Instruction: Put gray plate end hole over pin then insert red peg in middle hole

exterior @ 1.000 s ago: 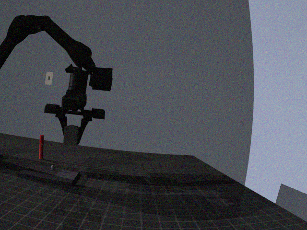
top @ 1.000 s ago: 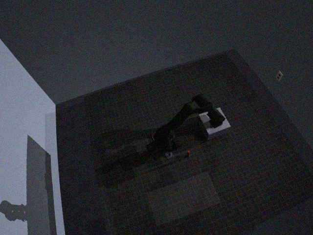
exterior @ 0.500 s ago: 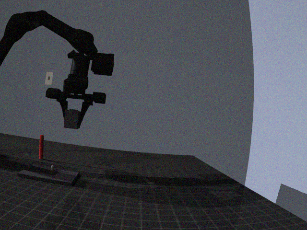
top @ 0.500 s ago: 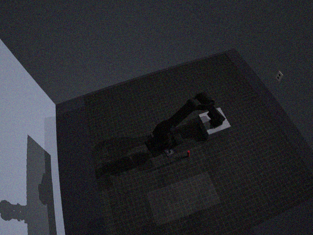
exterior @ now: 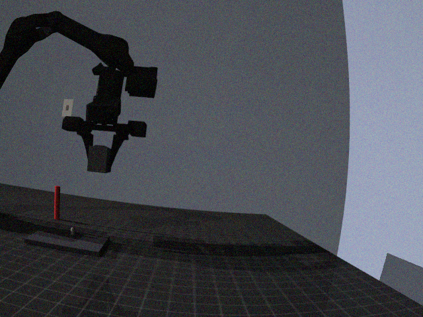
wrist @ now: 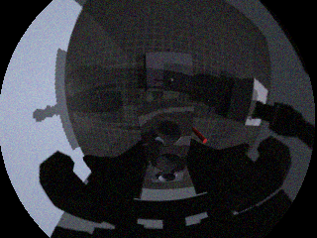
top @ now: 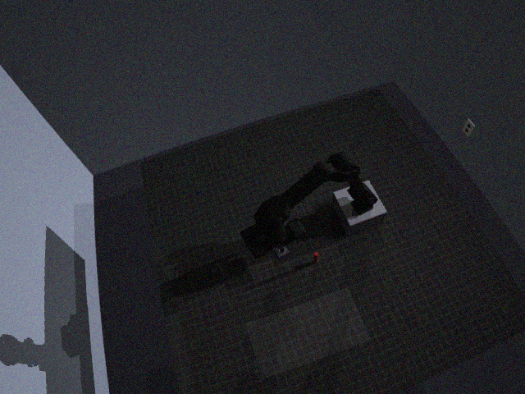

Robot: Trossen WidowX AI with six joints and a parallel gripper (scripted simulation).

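My gripper tip is 12 cm past the red peg, 10 cm above it and 6 cm to the right of it. The rest, counted from my gripper tip: gray plate: 3 cm above.
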